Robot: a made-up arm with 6 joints.
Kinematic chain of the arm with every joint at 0, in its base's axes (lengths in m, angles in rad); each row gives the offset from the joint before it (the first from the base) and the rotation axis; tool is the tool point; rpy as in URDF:
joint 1: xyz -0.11 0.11 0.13 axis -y
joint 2: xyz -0.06 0 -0.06 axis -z
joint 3: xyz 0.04 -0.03 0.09 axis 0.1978 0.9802 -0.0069
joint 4: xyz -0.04 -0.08 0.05 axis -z
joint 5: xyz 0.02 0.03 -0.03 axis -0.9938 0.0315 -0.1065
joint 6: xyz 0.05 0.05 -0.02 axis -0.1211 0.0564 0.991
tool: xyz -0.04 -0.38 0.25 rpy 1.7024 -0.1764 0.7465
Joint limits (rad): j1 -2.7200..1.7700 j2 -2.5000..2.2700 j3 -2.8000..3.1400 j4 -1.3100..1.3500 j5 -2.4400..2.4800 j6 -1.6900..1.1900
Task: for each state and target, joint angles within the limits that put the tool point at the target. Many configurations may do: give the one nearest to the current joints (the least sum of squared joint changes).
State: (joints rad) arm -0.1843 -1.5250 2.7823 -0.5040 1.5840 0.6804
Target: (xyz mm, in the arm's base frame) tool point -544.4 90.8 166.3
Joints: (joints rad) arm -0.4038 -1.7525 2.8808 -0.5330 1.7387 1.0898
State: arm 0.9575 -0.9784 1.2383 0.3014 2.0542 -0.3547
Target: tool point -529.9 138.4 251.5
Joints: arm 1.0883 -1.0414 1.0762 -0.4599 1.9309 -0.6687
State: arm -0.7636 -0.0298 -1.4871 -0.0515 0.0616 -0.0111
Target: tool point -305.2 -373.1 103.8
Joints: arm -0.1831 -0.0722 -1.7990 0.8075 -0.3985 0.3707
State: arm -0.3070 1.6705 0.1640 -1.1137 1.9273 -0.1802
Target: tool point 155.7 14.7 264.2
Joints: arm -0.1549 2.0467 0.1555 -0.4659 2.3106 0.1482
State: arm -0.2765 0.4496 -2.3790 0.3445 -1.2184 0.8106
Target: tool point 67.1 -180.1 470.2
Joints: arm -0.5349 0.1458 -2.1422 0.0867 -1.6344 0.4234
